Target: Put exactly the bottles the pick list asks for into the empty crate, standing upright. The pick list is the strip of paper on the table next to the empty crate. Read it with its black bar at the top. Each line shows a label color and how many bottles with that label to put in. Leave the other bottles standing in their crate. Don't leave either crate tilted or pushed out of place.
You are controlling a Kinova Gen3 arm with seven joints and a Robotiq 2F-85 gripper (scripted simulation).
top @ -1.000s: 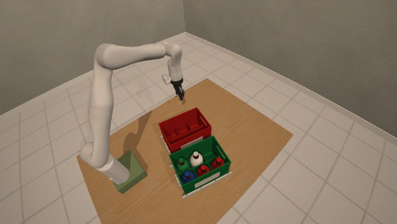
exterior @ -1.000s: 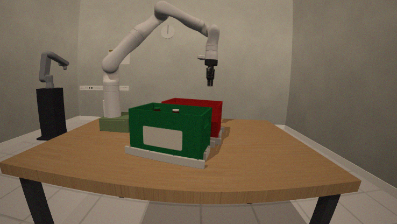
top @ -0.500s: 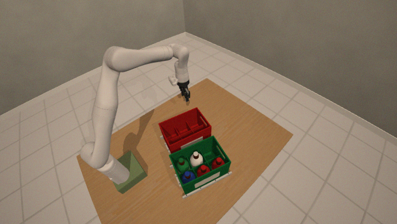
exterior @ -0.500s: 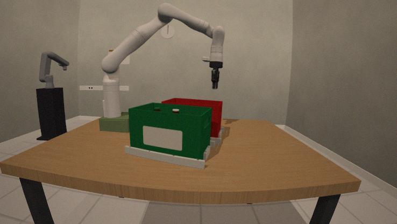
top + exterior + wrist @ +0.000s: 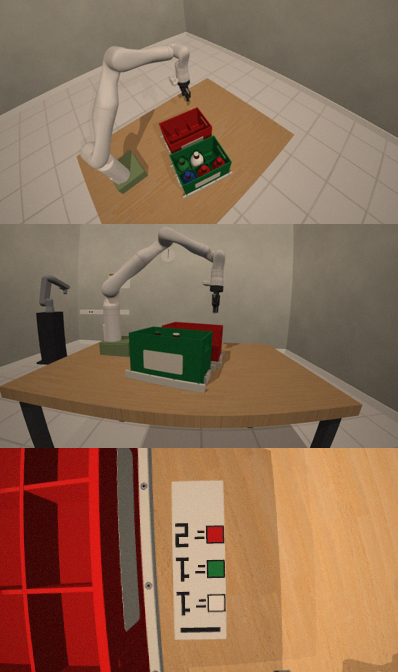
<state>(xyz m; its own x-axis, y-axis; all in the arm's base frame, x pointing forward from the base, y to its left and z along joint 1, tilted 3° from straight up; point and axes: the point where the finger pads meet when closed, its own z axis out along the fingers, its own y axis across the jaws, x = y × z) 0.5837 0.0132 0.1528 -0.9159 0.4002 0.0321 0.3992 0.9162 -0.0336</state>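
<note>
Now: the white-labelled bottle 230 mm behind my hand, 280 mm to the right of it and 160 mm below it. From my hand the other things lie so: green crate (240 mm behind, 320 mm to the right, 170 mm below); then red crate (130 mm behind, 110 mm to the right, 170 mm below); then green-label bottle (310 mm behind, 250 mm to the right, 160 mm below).
</note>
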